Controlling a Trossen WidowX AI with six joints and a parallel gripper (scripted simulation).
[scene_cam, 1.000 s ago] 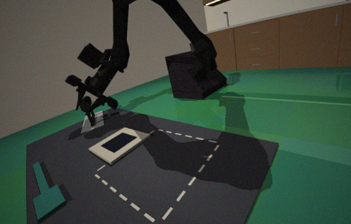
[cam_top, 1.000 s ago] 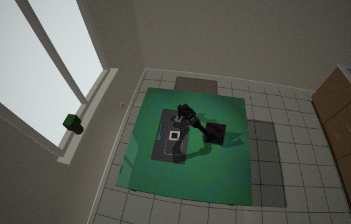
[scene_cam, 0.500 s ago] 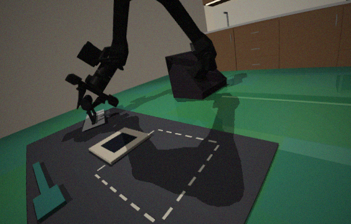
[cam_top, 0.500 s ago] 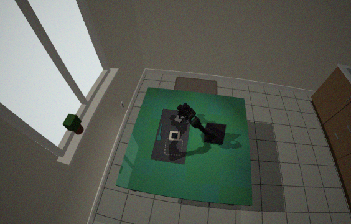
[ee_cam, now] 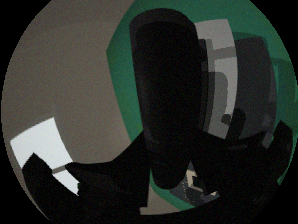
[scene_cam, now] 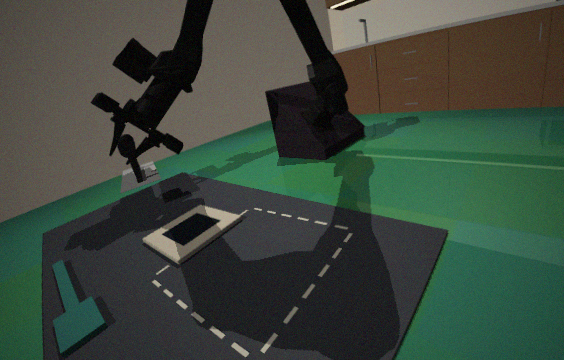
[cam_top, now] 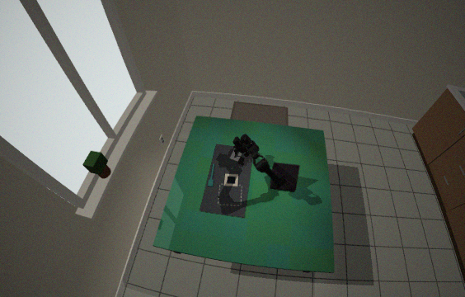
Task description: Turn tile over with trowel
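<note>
Right now my gripper tip is 2 cm past the tile, 25 cm to the right of it and 10 cm above it. Also, from my gripper tip: dark mat 1 cm ahead, 22 cm to the left, 12 cm below; then teal piece 14 cm ahead, 25 cm to the left, 10 cm below; then trowel 2 cm behind, 1 cm to the left, 1 cm below.
</note>
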